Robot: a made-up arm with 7 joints.
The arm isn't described. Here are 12 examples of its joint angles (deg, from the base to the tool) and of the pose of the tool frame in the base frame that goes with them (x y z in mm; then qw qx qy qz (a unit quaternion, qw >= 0)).
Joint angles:
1: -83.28 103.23 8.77 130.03 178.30 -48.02 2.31
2: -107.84 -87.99 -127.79 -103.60 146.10 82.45 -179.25
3: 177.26 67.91 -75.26 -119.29 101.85 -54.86 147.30
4: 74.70 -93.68 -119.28 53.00 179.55 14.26 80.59
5: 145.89 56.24 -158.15 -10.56 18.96 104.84 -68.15
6: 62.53 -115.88 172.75 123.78 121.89 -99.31 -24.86
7: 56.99 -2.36 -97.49 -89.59 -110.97 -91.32 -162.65
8: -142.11 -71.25 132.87 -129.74 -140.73 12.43 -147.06
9: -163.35 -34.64 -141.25 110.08 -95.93 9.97 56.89
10: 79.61 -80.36 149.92 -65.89 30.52 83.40 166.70
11: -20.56 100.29 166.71 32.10 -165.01 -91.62 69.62
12: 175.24 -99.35 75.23 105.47 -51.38 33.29 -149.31
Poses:
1: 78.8 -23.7 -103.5 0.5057 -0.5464 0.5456 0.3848
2: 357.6 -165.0 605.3 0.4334 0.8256 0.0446 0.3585
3: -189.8 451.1 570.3 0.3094 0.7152 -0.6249 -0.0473
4: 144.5 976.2 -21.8 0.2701 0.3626 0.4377 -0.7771
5: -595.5 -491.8 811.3 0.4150 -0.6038 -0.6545 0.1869
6: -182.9 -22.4 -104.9 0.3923 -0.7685 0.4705 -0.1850
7: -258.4 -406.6 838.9 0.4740 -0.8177 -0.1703 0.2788
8: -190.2 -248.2 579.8 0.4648 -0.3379 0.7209 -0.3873
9: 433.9 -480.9 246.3 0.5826 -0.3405 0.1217 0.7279
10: 111.8 814.9 660.2 0.7431 0.4906 -0.3157 0.3278
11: 830.4 264.6 471.3 0.1229 -0.8628 0.4660 -0.1525
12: 291.1 561.5 388.7 0.3882 0.8088 0.4304 0.0997
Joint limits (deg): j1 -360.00..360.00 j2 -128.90..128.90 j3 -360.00..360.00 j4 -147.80..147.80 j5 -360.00..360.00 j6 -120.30..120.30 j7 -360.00..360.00
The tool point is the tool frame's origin. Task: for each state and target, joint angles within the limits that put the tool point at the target. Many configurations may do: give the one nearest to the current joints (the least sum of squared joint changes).
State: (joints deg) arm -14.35 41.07 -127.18 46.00 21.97 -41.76 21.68
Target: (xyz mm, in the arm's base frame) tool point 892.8 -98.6 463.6
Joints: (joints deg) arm 31.46 90.96 -114.99 72.13 22.15 -64.45 21.68
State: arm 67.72 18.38 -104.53 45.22 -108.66 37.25 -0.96
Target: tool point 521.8 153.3 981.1
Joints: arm 59.52 19.47 -95.62 70.93 -105.47 31.39 -0.96
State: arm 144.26 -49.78 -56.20 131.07 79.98 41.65 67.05
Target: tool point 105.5 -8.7 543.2
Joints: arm 130.71 -89.91 -48.72 145.86 76.44 61.67 67.05
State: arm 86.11 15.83 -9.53 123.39 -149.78 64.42 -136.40
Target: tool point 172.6 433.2 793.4
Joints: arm 44.04 -43.53 -52.00 104.80 -142.40 77.62 -136.40
